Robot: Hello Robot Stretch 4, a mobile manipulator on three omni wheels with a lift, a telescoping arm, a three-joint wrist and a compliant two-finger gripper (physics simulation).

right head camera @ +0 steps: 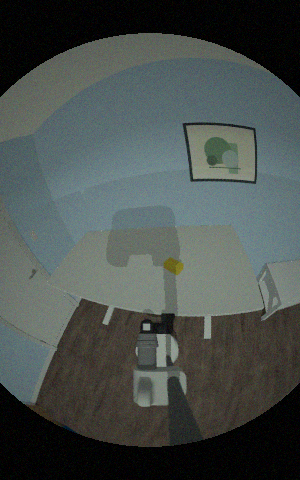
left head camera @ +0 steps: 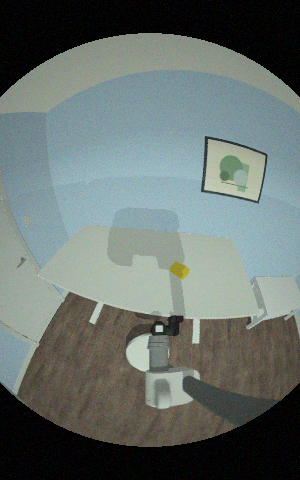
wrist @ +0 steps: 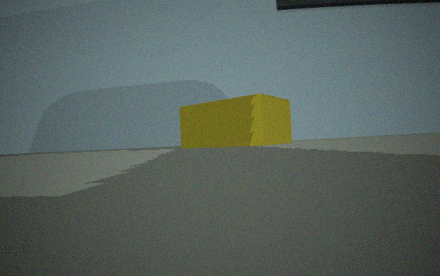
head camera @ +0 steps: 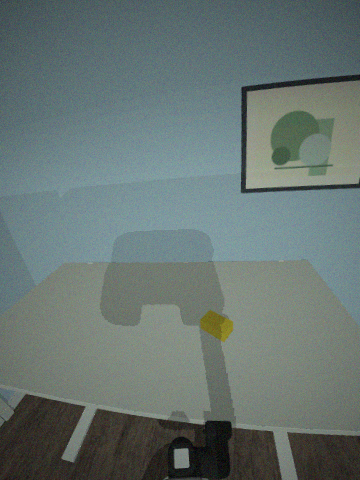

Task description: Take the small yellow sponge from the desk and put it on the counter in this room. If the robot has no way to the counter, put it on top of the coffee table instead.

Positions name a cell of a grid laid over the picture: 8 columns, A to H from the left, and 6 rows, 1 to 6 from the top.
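Note:
In the wrist view there's a small yellow sponge (wrist: E3). The head camera gives me a white desk (head camera: C5) and a framed picture (head camera: G2). In the right head camera view I see the white desk (right head camera: D4) and the framed picture (right head camera: F2), and in the left head camera view it's the white desk (left head camera: D4) and the framed picture (left head camera: G3) again.

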